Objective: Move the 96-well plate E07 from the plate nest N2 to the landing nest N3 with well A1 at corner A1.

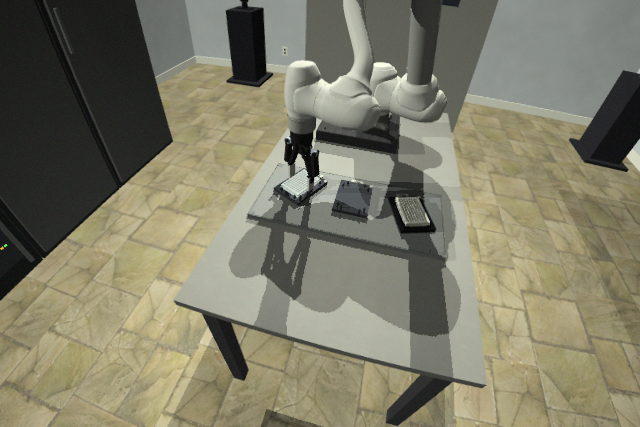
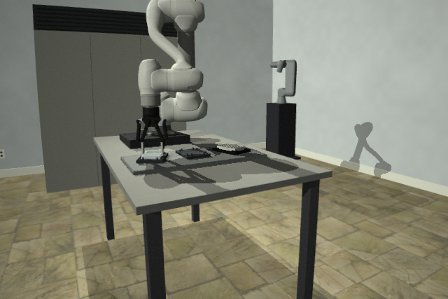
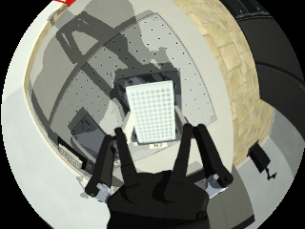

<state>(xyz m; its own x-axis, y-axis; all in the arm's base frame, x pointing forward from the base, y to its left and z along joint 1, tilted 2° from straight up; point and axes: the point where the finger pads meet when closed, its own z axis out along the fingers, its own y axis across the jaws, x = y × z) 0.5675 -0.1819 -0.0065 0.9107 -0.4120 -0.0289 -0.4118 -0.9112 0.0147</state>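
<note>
My gripper is now 4 cm above the plate nest N2. Also, from my hand: landing nest N3: 20 cm to the left, 4 cm below.
</note>
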